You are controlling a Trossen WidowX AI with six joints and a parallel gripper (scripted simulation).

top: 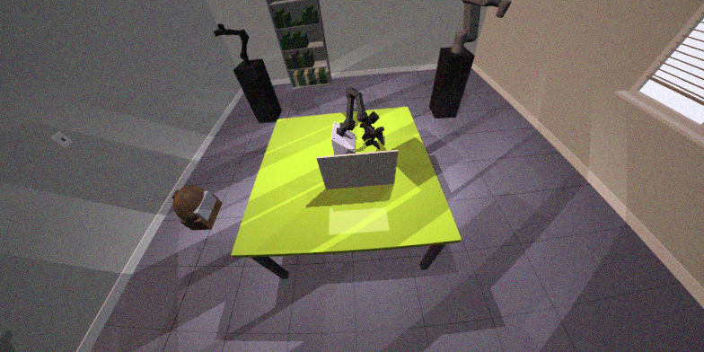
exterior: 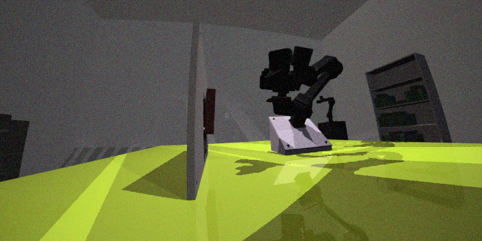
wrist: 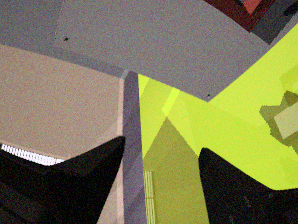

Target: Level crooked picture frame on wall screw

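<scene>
My gripper tip is 160 mm to the left of the dark red picture frame, 150 mm short of it and 20 mm above it. Also, from my gripper tip: grey wall panel 160 mm to the right, 160 mm ahead, 40 mm below.
</scene>
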